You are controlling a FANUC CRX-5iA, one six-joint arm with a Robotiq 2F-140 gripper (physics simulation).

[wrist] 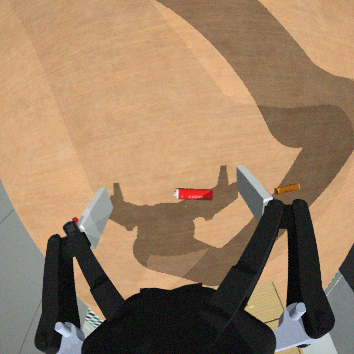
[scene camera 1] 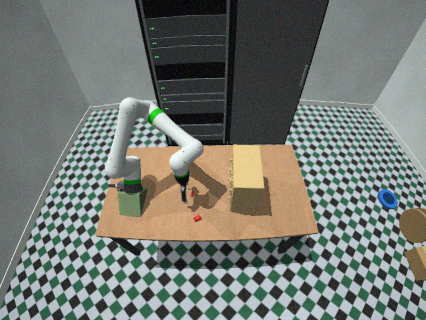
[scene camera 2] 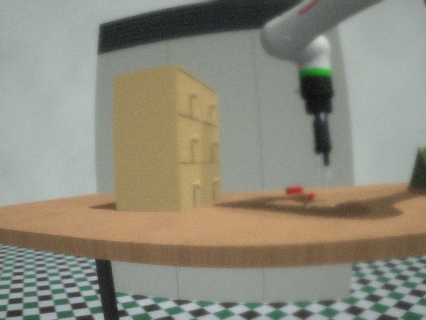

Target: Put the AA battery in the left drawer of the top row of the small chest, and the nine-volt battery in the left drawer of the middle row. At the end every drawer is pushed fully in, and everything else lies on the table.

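Frame: origin at the arm's base, x ahead, y left, z up, level; centimetres.
Seen in the pictures: gripper, fingertip midpoint: (wrist: 171, 187) (scene camera 1: 186, 193) (scene camera 2: 323, 178); arm's base at its link origin: (scene camera 1: 133, 190).
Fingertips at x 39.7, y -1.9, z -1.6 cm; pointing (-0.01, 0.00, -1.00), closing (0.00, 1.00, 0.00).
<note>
Pixels of each thing's top centre, then the offset from my fingertips to it. Level surfaces: height alone.
- red cylindrical battery at its top centre: (wrist: 193, 196) (scene camera 2: 311, 193) (scene camera 1: 192, 193) dy +2.4, dx +3.7, dz -3.7 cm
- table at its surface level: dz -5.1 cm
- red block at its top centre: (wrist: 76, 234) (scene camera 2: 294, 187) (scene camera 1: 197, 218) dy -17.2, dx +7.8, dz -3.3 cm
- small chest at its top centre: (scene camera 2: 170, 83) (scene camera 1: 247, 164) dy +3.3, dx +40.1, dz +28.0 cm
- thinner orange battery at its top centre: (wrist: 289, 189) (scene camera 2: 306, 202) (scene camera 1: 195, 176) dy +17.3, dx +5.8, dz -4.1 cm
A red cylindrical battery (scene camera 1: 192, 193) (scene camera 2: 311, 197) (wrist: 195, 194), likely the AA, lies on the table (scene camera 1: 150, 225) (scene camera 2: 150, 235) (wrist: 125, 100). The nine-volt battery, a red block (scene camera 1: 197, 218) (scene camera 2: 294, 190) (wrist: 75, 220), lies nearer the front edge; a finger mostly hides it in the wrist view. My gripper (scene camera 1: 184, 201) (scene camera 2: 326, 164) (wrist: 171, 187) is open and empty, pointing down above the table; in the wrist view the red cylinder shows between its fingers. The small chest (scene camera 1: 248, 167) (scene camera 2: 147, 140) (wrist: 265, 304) stands on the table, its drawers looking shut in scene camera 2.
A thinner orange battery (scene camera 1: 196, 176) (scene camera 2: 307, 205) (wrist: 287, 189) lies beside the red cylinder, outside the right finger in the wrist view. The arm's green base block (scene camera 1: 131, 203) stands at the table's left. A dark server rack (scene camera 1: 230, 75) stands behind the table.
</note>
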